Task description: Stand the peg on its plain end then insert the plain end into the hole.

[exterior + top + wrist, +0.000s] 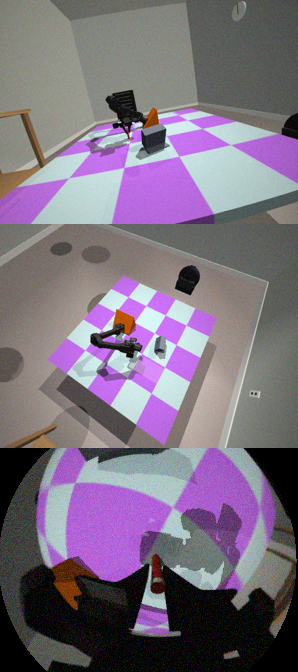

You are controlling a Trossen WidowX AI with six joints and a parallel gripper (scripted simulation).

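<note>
My gripper tip is now 220 mm short of the grey sloped panel, 150 mm to the right of it and 20 mm below it. From my gripper tip the other things lie so: red peg 20 mm above.
</note>
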